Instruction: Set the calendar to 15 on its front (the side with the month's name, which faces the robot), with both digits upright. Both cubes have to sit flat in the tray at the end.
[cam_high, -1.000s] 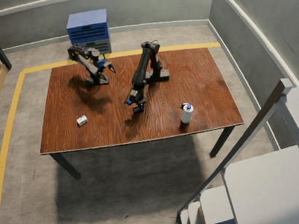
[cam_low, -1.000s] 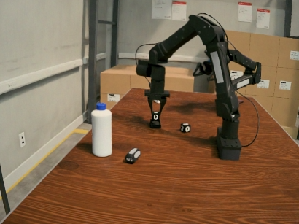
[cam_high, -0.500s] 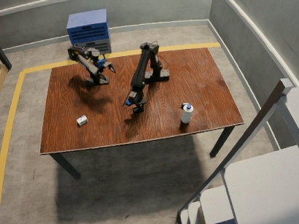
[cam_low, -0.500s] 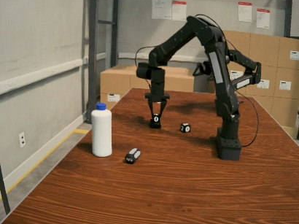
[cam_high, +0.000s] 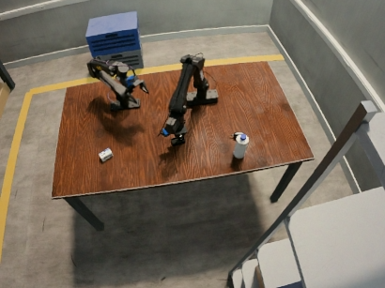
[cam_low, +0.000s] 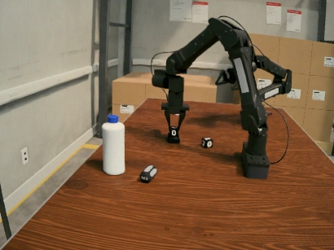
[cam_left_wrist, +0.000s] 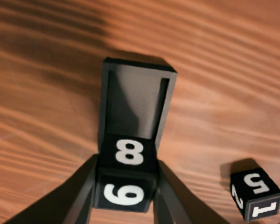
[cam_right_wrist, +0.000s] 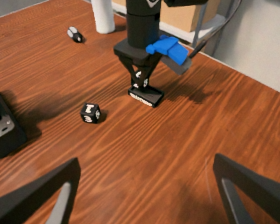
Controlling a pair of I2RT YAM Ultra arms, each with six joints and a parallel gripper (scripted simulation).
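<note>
The black calendar tray is 10 mm to the right of my left hand and 40 mm below it. Also, from my left hand: white bottle (110 mm ahead, 330 mm to the left, 30 mm above).
</note>
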